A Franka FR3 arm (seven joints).
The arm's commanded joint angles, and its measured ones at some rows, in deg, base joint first. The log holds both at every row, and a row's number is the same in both.
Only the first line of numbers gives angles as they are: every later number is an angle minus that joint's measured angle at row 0.
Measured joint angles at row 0:
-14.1 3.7 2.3 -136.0 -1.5 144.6 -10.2
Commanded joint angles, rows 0 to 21:
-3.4 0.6 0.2 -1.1 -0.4 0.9 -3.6
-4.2 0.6 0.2 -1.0 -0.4 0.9 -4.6
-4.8 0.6 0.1 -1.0 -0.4 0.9 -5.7
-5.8 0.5 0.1 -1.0 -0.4 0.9 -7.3
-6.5 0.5 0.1 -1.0 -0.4 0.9 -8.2
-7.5 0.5 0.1 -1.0 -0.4 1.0 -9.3
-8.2 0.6 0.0 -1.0 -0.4 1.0 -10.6
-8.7 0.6 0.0 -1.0 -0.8 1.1 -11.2
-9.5 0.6 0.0 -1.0 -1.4 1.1 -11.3
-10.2 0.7 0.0 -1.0 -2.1 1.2 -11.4
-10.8 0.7 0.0 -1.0 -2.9 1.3 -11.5
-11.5 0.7 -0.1 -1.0 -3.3 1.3 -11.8
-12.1 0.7 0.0 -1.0 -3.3 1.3 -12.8
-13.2 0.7 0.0 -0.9 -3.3 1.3 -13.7
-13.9 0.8 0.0 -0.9 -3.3 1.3 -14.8
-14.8 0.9 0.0 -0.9 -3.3 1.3 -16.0
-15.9 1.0 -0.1 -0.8 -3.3 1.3 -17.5
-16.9 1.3 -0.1 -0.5 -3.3 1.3 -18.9
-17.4 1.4 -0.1 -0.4 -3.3 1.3 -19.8
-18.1 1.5 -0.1 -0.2 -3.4 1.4 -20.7
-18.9 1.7 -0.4 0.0 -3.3 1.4 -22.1
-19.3 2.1 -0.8 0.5 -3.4 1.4 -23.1
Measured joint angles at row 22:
-16.9 0.2 -0.6 -0.1 -2.6 0.6 -20.2
